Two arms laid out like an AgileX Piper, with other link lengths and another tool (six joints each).
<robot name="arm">
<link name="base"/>
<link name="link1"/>
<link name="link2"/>
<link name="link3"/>
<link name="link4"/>
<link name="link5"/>
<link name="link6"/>
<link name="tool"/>
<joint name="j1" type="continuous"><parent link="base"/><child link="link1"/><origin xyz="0 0 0.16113"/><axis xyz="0 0 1"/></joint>
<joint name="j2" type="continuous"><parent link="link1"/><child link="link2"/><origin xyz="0 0 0"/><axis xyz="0 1 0"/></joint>
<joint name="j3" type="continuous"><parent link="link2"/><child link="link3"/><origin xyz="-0.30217 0 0.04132"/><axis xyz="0 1 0"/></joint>
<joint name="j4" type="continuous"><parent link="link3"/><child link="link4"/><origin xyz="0.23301 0 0.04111"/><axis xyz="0.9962 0 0.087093"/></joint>
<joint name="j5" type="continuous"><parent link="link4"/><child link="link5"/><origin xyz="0 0 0"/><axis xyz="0 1 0"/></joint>
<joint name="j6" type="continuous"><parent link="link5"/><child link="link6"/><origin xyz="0.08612 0 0.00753"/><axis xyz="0.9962 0 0.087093"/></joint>
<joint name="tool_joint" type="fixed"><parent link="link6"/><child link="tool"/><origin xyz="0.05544 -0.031 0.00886" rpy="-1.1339 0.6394 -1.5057"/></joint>
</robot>
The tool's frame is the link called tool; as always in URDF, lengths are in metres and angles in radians. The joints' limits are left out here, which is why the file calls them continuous.
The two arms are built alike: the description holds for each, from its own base.
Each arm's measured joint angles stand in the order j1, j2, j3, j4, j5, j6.
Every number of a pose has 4 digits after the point. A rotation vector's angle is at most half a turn.
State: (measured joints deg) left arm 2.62 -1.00 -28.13 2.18 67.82 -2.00; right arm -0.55 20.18 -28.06 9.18 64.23 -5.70
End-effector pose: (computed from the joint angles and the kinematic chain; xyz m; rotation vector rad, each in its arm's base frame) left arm 0.0038 -0.0257 0.2708 -0.8523 1.7665 -0.7640; right arm 0.0509 -0.0106 0.2668 -0.9925 2.0263 -0.5783
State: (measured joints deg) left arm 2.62 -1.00 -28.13 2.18 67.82 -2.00; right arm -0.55 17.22 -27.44 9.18 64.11 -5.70
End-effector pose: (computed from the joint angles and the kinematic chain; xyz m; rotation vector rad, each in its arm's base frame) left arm 0.0038 -0.0257 0.2708 -0.8523 1.7665 -0.7640; right arm 0.0454 -0.0105 0.2660 -0.9720 1.9887 -0.5952
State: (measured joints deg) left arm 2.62 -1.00 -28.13 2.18 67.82 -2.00; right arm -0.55 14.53 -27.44 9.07 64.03 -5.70
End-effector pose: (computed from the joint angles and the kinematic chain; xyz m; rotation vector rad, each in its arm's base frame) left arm 0.0038 -0.0257 0.2708 -0.8523 1.7665 -0.7640; right arm 0.0405 -0.0108 0.2682 -0.9497 1.9462 -0.6159
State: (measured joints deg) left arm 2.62 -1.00 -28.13 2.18 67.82 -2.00; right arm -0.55 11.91 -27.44 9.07 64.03 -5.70
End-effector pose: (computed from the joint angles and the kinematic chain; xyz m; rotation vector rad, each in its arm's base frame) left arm 0.0038 -0.0257 0.2708 -0.8523 1.7665 -0.7640; right arm 0.0356 -0.0107 0.2699 -0.9282 1.9057 -0.6328
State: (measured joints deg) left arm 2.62 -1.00 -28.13 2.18 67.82 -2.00; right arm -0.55 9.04 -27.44 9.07 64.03 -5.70
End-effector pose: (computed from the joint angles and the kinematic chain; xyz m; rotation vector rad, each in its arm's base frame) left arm 0.0038 -0.0257 0.2708 -0.8523 1.7665 -0.7640; right arm 0.0301 -0.0107 0.2716 -0.9045 1.8613 -0.6508
